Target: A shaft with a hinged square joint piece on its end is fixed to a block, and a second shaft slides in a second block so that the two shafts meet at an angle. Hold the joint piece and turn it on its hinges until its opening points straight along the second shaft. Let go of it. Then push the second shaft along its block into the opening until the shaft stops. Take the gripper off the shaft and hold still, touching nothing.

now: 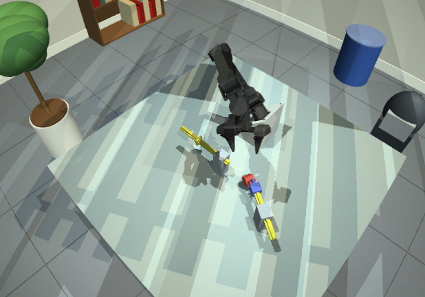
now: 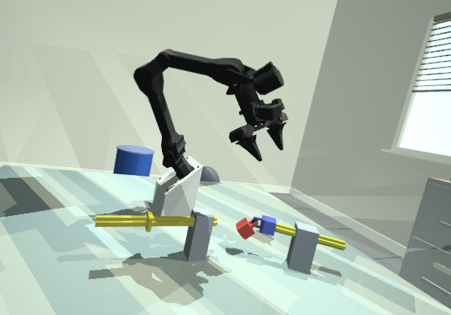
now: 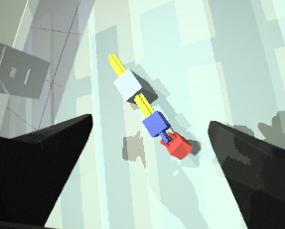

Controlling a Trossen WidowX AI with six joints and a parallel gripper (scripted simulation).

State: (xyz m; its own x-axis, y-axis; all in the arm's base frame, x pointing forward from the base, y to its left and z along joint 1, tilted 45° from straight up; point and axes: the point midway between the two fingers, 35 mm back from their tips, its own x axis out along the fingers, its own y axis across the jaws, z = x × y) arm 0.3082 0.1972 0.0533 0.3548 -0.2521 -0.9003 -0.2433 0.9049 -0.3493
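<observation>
Right now the red joint piece is 50 mm behind my gripper tip, 10 mm to the left of it and 240 mm below it.
</observation>
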